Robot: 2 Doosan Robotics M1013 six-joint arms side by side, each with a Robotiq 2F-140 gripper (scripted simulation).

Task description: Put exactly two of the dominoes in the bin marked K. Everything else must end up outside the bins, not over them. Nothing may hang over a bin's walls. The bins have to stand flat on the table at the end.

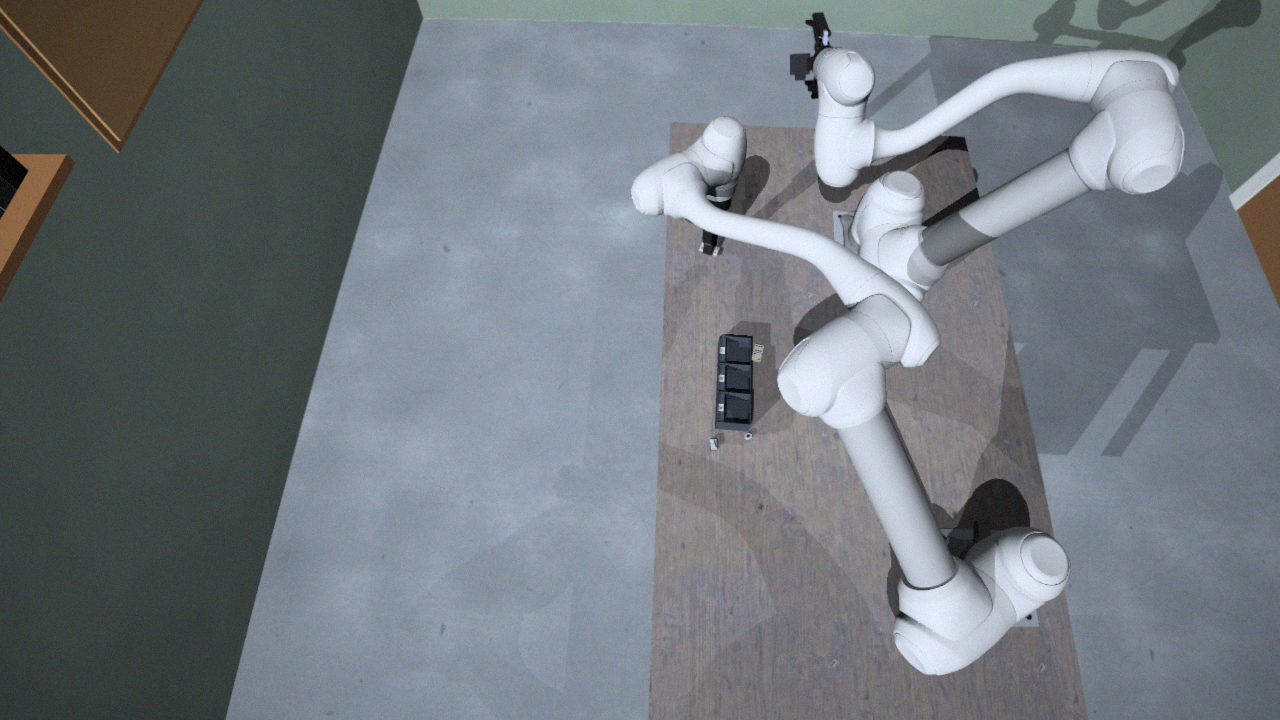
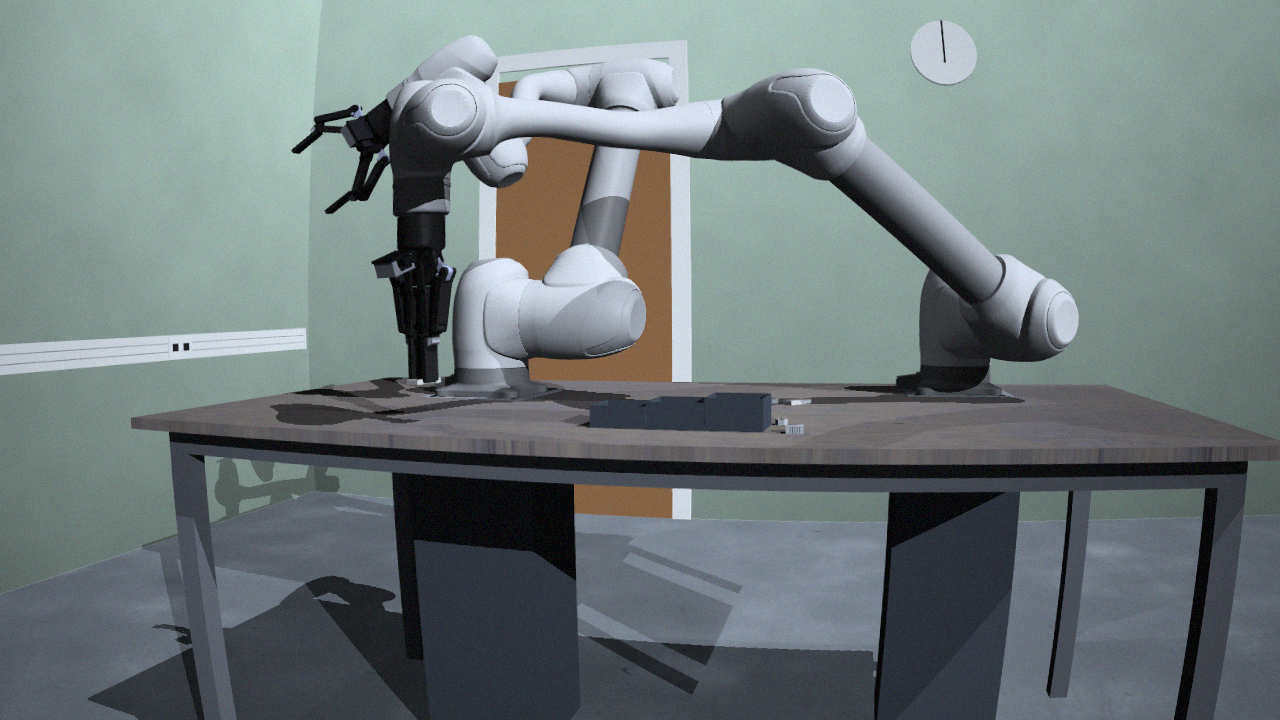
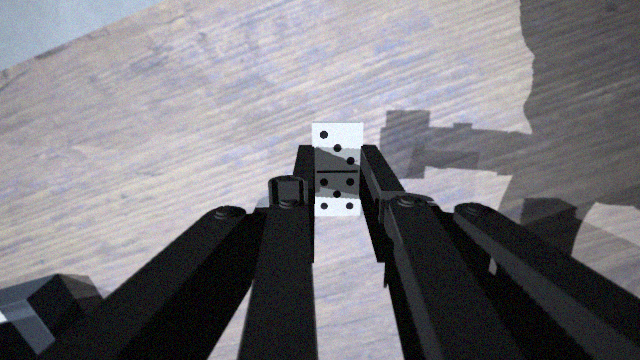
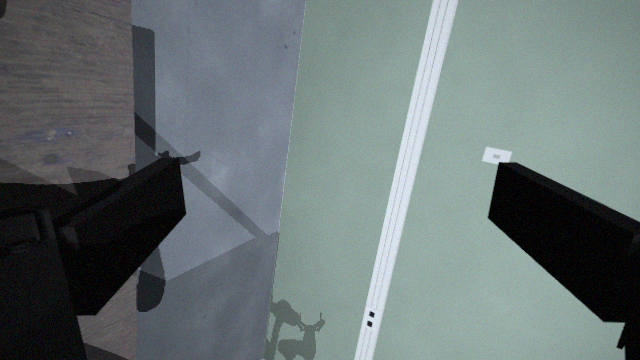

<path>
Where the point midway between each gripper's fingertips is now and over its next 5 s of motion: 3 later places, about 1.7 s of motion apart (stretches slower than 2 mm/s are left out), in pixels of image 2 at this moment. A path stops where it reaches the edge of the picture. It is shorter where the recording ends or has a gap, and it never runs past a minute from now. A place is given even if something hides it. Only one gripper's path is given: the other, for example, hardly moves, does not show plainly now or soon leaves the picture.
The left gripper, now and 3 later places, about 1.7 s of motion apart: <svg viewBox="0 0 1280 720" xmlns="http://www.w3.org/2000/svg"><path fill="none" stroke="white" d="M423 380L595 380L740 379L740 394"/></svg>
</path>
